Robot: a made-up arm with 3 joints. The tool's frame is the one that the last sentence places. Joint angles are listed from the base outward.
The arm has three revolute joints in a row. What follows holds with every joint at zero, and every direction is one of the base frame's. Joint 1 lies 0.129 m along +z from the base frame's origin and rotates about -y. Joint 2 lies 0.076 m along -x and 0.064 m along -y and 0.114 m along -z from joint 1 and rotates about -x. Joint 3 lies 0.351 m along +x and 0.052 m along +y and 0.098 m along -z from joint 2 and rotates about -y. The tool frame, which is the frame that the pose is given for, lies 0.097 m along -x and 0.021 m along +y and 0.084 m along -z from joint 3; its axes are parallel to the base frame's.
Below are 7 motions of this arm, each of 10 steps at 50 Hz.
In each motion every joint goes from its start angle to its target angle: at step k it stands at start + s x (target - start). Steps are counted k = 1, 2, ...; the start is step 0. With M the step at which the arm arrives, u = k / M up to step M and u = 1 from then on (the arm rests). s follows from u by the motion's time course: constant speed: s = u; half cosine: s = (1 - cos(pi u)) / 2; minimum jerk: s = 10 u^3 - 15 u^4 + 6 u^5.
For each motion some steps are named. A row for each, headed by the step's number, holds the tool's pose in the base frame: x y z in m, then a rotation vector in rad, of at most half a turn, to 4 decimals.
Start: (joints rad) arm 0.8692 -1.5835 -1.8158
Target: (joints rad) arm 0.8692 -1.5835 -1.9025
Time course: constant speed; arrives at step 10
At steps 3, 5, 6, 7, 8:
3: 0.1735 -0.0829 0.2705 0.3494 0.7547 1.5977
5: 0.1748 -0.0838 0.2720 0.3359 0.7679 1.6025
6: 0.1755 -0.0843 0.2728 0.3292 0.7746 1.6049
7: 0.1761 -0.0847 0.2735 0.3224 0.7812 1.6073
8: 0.1768 -0.0851 0.2743 0.3156 0.7878 1.6096

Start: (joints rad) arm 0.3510 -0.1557 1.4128
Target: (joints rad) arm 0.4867 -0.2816 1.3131
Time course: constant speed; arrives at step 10
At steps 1, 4, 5, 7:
1: 0.4284 0.0428 -0.0356 0.1670 -1.7627 -0.0954
4: 0.4308 0.0503 -0.0172 0.2088 -1.7712 -0.1097
5: 0.4314 0.0529 -0.0110 0.2230 -1.7739 -0.1138
7: 0.4323 0.0579 0.0014 0.2518 -1.7791 -0.1212

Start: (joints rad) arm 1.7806 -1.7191 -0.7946
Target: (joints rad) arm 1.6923 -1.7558 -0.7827
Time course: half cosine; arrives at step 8
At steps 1, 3, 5, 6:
1: -0.0020 0.0118 0.2789 0.4994 -0.7211 1.7038
3: 0.0008 0.0114 0.2787 0.5247 -0.7031 1.7042
5: 0.0047 0.0107 0.2784 0.5607 -0.6778 1.7043
6: 0.0063 0.0105 0.2782 0.5760 -0.6672 1.7041

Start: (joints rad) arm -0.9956 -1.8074 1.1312
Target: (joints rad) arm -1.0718 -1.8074 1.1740
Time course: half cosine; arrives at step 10
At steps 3, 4, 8, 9, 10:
3: 0.1724 0.1339 -0.1297 0.8592 -0.0916 -1.5912
4: 0.1700 0.1337 -0.1322 0.8460 -0.0883 -1.5982
8: 0.1600 0.1328 -0.1419 0.7923 -0.0750 -1.6252
9: 0.1587 0.1327 -0.1431 0.7854 -0.0733 -1.6285
10: 0.1582 0.1327 -0.1435 0.7830 -0.0727 -1.6297

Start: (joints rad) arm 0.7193 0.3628 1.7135
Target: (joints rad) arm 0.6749 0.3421 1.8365
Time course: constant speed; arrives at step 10
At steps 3, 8, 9, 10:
3: 0.4843 -0.0579 0.1389 -0.4019 -2.4237 0.2313
8: 0.4843 -0.0537 0.1358 -0.3840 -2.4641 0.2429
9: 0.4843 -0.0529 0.1352 -0.3804 -2.4722 0.2451
10: 0.4842 -0.0521 0.1346 -0.3767 -2.4803 0.2473

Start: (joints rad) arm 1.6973 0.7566 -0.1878
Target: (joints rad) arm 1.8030 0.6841 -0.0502
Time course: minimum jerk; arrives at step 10
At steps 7, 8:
7: 0.2514 -0.1200 0.3601 -0.4700 -1.6361 -0.6292
8: 0.2501 -0.1196 0.3643 -0.4677 -1.6620 -0.6239

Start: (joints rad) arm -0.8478 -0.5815 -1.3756
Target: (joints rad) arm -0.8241 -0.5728 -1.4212
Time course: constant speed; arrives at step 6
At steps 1, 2, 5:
1: 0.0491 0.0071 -0.0607 0.6899 2.1520 0.1907
2: 0.0507 0.0067 -0.0606 0.6876 2.1559 0.1943
5: 0.0554 0.0056 -0.0603 0.6805 2.1674 0.2051

